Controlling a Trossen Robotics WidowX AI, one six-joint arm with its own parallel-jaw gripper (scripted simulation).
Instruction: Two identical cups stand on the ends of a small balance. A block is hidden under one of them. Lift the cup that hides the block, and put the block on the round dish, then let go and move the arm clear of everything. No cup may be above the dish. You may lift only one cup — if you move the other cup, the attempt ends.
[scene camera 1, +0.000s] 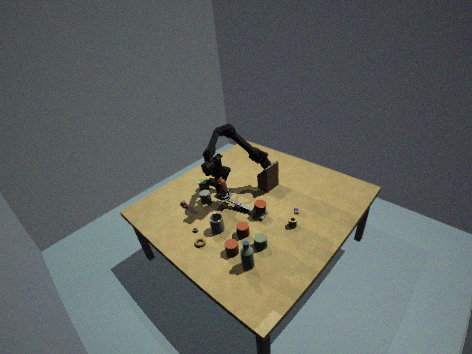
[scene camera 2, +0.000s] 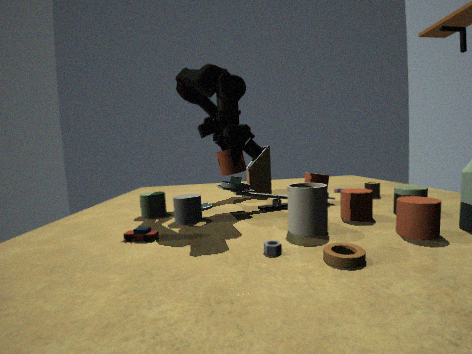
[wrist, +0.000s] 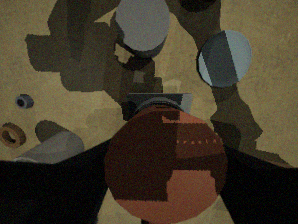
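In scene camera 2, the gripper (scene camera 2: 231, 165) is visible, holding a red cup. The same camera shows a brown ring (scene camera 2: 355, 256), a grey cylinder (scene camera 2: 187, 208) and a red cup (scene camera 2: 417, 217). The wrist view also shows the gripper (wrist: 159, 139).
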